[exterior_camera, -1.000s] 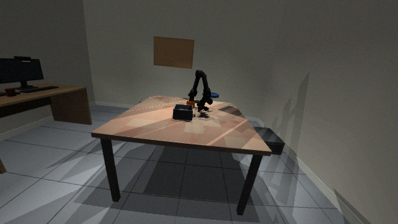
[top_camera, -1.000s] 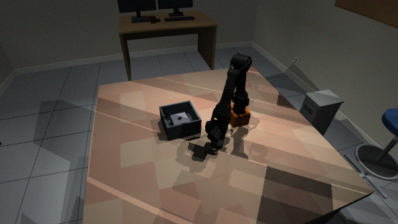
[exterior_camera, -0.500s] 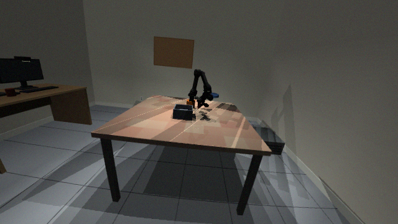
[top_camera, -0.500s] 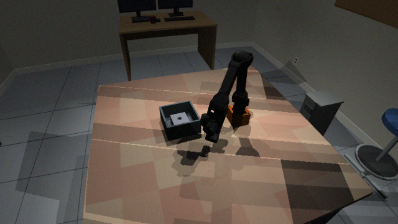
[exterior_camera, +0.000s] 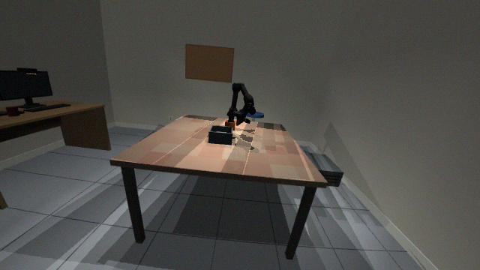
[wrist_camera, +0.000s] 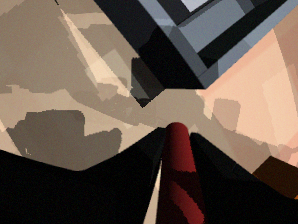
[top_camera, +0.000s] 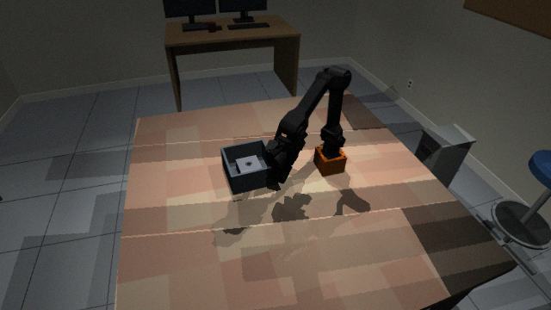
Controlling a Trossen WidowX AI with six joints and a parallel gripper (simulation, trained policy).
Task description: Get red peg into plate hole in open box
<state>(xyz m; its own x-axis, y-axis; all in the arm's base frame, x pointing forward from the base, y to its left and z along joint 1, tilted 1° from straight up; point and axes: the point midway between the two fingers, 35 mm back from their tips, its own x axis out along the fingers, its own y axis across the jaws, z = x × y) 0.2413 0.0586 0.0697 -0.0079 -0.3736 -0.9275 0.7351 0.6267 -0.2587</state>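
Right now my gripper tip is 140 mm to the left of the grey plate, 90 mm short of it and 70 mm above it. From my gripper tip the other things lie so: red peg 30 mm above, 10 mm to the left; then box 140 mm to the right, 90 mm below, 90 mm ahead.
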